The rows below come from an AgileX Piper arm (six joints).
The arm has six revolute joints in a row. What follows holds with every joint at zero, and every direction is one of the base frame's. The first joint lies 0.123 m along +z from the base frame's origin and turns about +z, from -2.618 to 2.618 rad. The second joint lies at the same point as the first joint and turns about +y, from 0 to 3.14 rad. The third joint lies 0.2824 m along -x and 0.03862 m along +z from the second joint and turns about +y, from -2.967 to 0 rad. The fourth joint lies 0.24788 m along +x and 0.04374 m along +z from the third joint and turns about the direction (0.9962, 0, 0.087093), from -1.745 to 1.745 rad. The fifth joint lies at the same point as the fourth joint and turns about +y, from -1.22 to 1.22 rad. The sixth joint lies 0.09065 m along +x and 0.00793 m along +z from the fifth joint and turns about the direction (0.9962, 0, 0.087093), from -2.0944 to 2.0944 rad. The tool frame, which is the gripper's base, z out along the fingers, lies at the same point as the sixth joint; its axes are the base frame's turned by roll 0, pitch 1.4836 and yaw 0 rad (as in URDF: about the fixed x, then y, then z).
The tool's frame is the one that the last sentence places.
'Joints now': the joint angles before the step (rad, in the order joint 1, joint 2, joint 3, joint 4, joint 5, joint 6). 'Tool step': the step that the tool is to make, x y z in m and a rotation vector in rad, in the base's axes. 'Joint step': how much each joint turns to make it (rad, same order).
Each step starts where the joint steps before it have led.
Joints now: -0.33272 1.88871 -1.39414 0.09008 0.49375 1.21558
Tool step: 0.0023 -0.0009 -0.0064 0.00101 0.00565 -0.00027
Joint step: -0.00006 0.01656 0.00012 0.00009 -0.01101 -0.00093
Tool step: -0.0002 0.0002 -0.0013 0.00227 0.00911 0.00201
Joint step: 0.00019 0.00233 -0.00033 -0.00028 0.00745 -0.00138
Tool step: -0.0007 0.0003 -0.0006 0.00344 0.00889 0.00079
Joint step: -0.00004 -0.00014 0.00053 0.00011 0.00917 -0.00016
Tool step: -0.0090 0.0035 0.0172 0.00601 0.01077 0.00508
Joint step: -0.00018 -0.04898 -0.00033 0.00017 0.06172 -0.00027
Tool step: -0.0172 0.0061 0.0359 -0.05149 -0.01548 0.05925
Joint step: 0.00016 -0.09869 0.00013 -0.00735 0.07046 -0.06401
